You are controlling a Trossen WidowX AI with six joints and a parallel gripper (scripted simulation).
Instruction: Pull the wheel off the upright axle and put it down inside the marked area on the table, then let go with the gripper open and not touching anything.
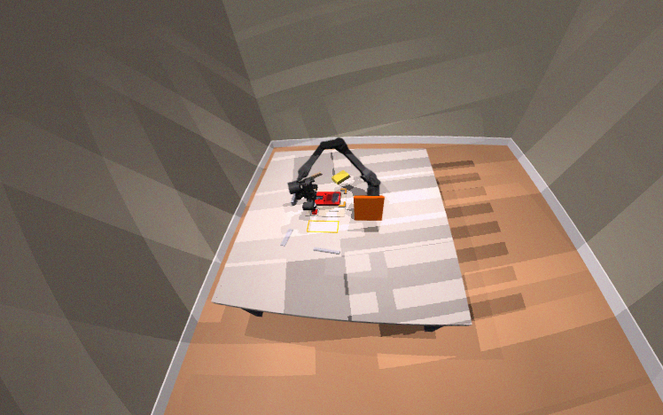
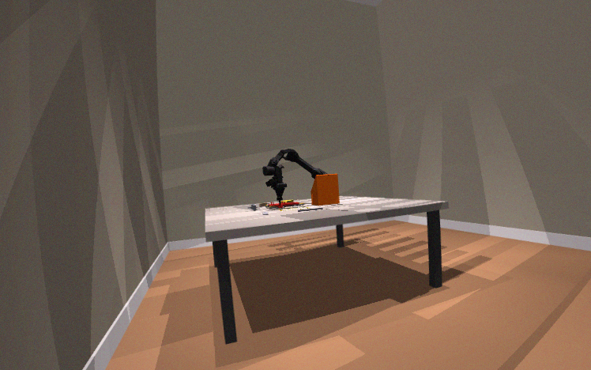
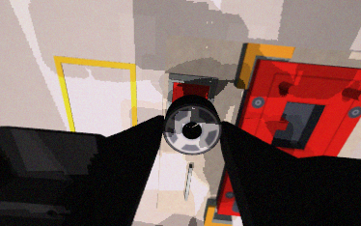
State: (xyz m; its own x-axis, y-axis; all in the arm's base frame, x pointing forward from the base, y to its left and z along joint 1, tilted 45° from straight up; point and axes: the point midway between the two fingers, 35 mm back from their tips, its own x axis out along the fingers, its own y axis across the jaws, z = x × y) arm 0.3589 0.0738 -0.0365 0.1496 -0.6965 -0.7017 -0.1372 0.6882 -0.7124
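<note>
The dark upright axle is 30 mm below my gripper tip. Also, from my gripper tip: yellow block: 100 mm behind, 330 mm to the right, 50 mm below; wheel: right at my gripper tip.
</note>
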